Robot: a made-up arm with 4 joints. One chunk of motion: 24 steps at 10 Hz.
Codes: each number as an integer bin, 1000 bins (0 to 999) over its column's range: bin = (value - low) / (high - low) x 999, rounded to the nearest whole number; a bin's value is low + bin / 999 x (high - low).
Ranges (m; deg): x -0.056..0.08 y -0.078..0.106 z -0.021..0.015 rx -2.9..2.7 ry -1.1..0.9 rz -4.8..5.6
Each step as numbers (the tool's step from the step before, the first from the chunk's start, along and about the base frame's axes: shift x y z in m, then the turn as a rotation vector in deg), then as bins.
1 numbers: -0.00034 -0.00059 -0.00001 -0.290 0.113 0.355
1 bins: 409 420 582 466 606 495
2 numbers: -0.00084 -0.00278 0.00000 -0.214 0.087 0.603
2 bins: 405 408 583 479 593 519
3 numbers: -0.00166 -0.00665 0.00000 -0.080 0.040 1.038
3 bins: 399 387 583 503 569 561
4 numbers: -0.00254 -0.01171 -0.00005 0.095 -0.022 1.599
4 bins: 393 360 581 534 538 615
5 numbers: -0.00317 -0.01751 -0.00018 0.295 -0.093 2.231
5 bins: 388 328 578 570 503 675
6 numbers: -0.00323 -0.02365 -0.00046 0.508 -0.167 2.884
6 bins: 388 295 570 608 466 738
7 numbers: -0.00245 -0.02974 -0.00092 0.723 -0.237 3.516
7 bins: 393 262 557 646 431 799
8 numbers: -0.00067 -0.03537 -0.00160 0.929 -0.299 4.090
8 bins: 406 231 538 683 400 854
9 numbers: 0.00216 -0.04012 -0.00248 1.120 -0.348 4.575
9 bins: 427 206 514 717 376 901
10 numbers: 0.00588 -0.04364 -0.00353 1.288 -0.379 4.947
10 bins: 455 187 485 747 360 936
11 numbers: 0.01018 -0.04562 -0.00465 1.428 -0.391 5.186
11 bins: 486 176 454 772 354 959
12 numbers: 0.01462 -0.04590 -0.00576 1.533 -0.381 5.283
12 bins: 519 174 423 791 359 969
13 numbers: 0.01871 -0.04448 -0.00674 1.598 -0.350 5.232
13 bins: 549 182 396 802 375 964
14 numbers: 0.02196 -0.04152 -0.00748 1.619 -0.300 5.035
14 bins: 573 198 375 806 400 945
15 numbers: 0.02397 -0.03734 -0.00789 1.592 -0.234 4.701
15 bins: 587 221 364 801 433 913
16 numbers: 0.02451 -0.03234 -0.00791 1.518 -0.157 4.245
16 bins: 591 248 363 788 471 869
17 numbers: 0.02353 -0.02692 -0.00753 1.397 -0.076 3.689
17 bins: 584 277 374 767 511 815
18 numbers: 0.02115 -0.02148 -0.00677 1.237 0.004 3.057
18 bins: 567 307 395 738 551 755
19 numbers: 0.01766 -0.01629 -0.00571 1.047 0.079 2.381
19 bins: 541 335 424 704 589 690
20 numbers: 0.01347 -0.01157 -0.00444 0.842 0.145 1.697
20 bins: 510 361 460 668 622 624
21 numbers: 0.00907 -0.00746 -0.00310 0.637 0.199 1.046
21 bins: 478 383 497 631 649 562
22 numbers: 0.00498 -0.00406 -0.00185 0.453 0.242 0.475
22 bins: 448 401 531 598 670 507
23 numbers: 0.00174 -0.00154 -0.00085 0.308 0.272 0.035
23 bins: 424 415 559 572 685 464
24 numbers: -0.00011 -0.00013 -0.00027 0.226 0.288 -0.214
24 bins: 411 423 575 558 693 441
